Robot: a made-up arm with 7 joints. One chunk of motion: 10 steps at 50 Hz.
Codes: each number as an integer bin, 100 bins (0 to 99) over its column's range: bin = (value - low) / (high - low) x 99, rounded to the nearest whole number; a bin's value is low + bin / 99 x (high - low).
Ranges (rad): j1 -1.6..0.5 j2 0..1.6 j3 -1.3..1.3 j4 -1.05..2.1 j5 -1.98..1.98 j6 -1.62..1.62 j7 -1.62..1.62
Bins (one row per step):
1: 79 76 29 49 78 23 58
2: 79 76 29 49 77 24 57
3: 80 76 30 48 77 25 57
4: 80 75 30 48 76 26 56
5: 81 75 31 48 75 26 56
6: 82 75 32 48 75 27 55
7: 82 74 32 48 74 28 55
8: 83 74 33 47 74 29 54
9: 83 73 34 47 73 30 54
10: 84 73 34 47 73 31 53
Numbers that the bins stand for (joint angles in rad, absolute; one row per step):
1: 0.0758 1.2283 -0.5384 0.5091 1.1400 -0.8673 0.2782
2: 0.0758 1.2283 -0.5384 0.5091 1.1000 -0.8345 0.2455
3: 0.0970 1.2283 -0.5121 0.4773 1.1000 -0.8018 0.2455
4: 0.0970 1.2121 -0.5121 0.4773 1.0600 -0.7691 0.2127
5: 0.1182 1.2121 -0.4859 0.4773 1.0200 -0.7691 0.2127
6: 0.1394 1.2121 -0.4596 0.4773 1.0200 -0.7364 0.1800
7: 0.1394 1.1960 -0.4596 0.4773 0.9800 -0.7036 0.1800
8: 0.1606 1.1960 -0.4333 0.4455 0.9800 -0.6709 0.1473
9: 0.1606 1.1798 -0.4071 0.4455 0.9400 -0.6382 0.1473
10: 0.1818 1.1798 -0.4071 0.4455 0.9400 -0.6055 0.1145

